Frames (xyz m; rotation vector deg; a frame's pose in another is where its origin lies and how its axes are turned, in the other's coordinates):
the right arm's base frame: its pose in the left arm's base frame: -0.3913 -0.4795 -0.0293 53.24 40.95 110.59
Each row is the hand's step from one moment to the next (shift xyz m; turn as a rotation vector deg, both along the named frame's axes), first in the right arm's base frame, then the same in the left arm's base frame.
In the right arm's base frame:
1: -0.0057 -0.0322 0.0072 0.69 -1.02 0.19
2: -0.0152 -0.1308 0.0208 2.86 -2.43 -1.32
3: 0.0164 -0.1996 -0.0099 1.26 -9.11 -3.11
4: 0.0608 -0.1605 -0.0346 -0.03 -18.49 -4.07
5: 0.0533 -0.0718 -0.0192 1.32 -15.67 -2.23
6: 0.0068 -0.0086 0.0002 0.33 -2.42 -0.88
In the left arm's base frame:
1: 0.0224 0.0111 -0.0223 0.37 1.11 -0.44
2: 0.0810 0.0509 -0.0928 -1.02 3.48 -1.64
3: 0.0754 0.1071 -0.1519 1.08 5.00 -8.25
4: 0.0217 0.1244 -0.1213 4.95 8.17 -16.34
5: -0.0027 0.0780 -0.0477 4.72 8.25 -12.72
6: 0.0016 0.0100 -0.0042 0.24 1.32 -2.22

